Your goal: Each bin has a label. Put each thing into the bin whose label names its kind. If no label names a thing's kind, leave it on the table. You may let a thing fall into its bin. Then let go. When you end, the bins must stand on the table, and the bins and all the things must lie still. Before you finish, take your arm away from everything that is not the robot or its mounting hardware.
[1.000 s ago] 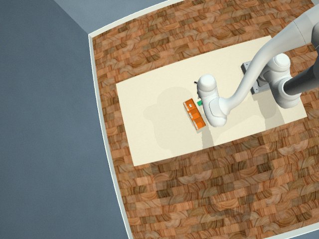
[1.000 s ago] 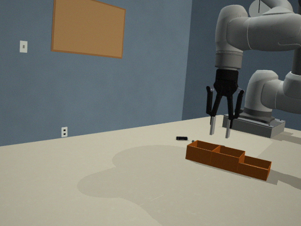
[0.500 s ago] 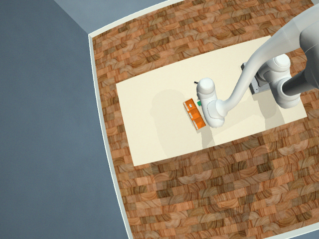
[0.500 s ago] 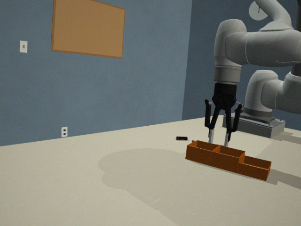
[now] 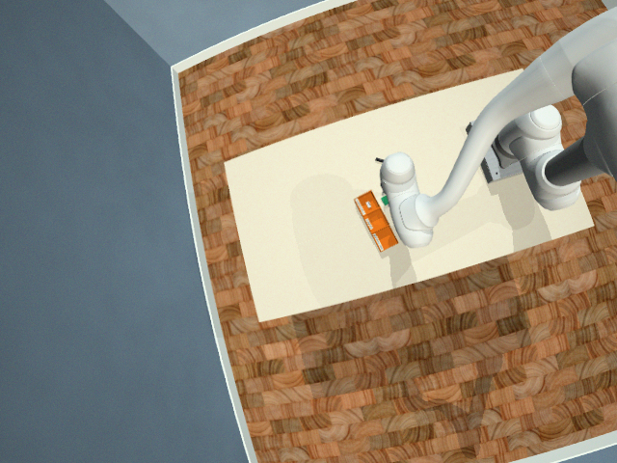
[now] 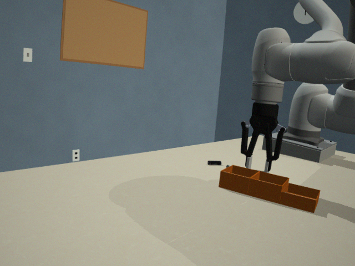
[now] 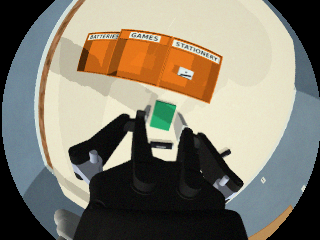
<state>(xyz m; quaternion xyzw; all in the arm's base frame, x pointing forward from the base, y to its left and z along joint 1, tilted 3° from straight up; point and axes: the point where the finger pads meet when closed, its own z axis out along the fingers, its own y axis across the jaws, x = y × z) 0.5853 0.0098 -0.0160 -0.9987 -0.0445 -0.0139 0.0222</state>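
My hand is 30 mm above the green flat thing. Round my hand: tiny pale thing (120 mm to the right, 50 mm behind, 30 mm below); then white thing (90 mm ahead, 20 mm below, 10 mm to the right); then joined orange bins (90 mm ahead, 70 mm to the left, 10 mm below).
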